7 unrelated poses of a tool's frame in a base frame.
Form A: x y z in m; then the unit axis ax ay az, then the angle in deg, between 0 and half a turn.
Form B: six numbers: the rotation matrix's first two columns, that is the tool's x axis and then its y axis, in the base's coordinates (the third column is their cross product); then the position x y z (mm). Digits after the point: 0 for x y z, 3 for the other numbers.
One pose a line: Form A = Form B
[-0.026, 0.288, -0.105, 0.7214, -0.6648, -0.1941, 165.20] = [0.057, -0.993, -0.106, -0.894, -0.098, 0.438, -26, 288, -105]
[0.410, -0.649, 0.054, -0.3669, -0.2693, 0.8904, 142.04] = [-0.548, 0.724, -0.419, -0.371, -0.659, -0.655, 410, -649, 54]
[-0.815, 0.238, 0.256, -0.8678, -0.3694, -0.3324, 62.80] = [0.866, -0.122, 0.485, 0.470, 0.531, -0.705, -815, 238, 256]
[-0.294, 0.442, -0.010, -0.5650, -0.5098, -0.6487, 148.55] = [-0.262, 0.195, 0.945, 0.872, -0.371, 0.318, -294, 442, -10]
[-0.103, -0.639, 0.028, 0.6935, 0.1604, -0.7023, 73.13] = [0.632, -0.593, -0.499, 0.751, 0.308, 0.584, -103, -639, 28]
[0.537, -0.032, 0.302, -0.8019, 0.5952, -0.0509, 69.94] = [0.766, -0.361, -0.532, -0.266, 0.576, -0.773, 537, -32, 302]
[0.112, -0.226, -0.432, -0.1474, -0.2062, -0.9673, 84.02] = [0.124, -0.935, 0.333, 0.989, 0.142, 0.032, 112, -226, -432]
